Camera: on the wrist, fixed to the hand. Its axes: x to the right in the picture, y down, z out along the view.
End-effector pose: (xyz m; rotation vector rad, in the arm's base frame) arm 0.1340 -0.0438 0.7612 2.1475 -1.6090 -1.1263
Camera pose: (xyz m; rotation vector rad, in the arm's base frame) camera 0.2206 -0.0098 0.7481 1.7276 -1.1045 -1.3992
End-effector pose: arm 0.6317 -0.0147 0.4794 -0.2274 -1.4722 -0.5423
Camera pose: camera 0.6295 -0.1020 0.4447 -0.7109 -1.2927 -0.9553
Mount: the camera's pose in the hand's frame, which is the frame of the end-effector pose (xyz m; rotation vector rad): -0.0159 -0.0824 -0.0423 -0.5932 -0.0175 0.0199
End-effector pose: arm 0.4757 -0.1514 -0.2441 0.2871 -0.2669 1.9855
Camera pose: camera 0.5537 -0.1177 -0.2844 -0.0808 -0.8482 1.8283
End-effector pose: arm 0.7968 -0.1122 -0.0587 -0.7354 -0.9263 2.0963
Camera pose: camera 0.8678 -0.0688 -0.0149 -1.0192 -1.5836 1.8477
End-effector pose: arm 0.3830 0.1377 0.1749 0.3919 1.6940 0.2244
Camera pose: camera 0.3327 0.0588 0.1662 -0.0329 1.5210 0.7127
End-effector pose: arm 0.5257 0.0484 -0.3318 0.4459 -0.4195 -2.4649
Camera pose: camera 0.5141 0.1136 -0.3984 0.1670 0.3015 -2.4231
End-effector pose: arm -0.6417 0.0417 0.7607 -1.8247 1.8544 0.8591
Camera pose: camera -0.5534 0.0286 0.7901 -2.1112 1.7219 1.5531
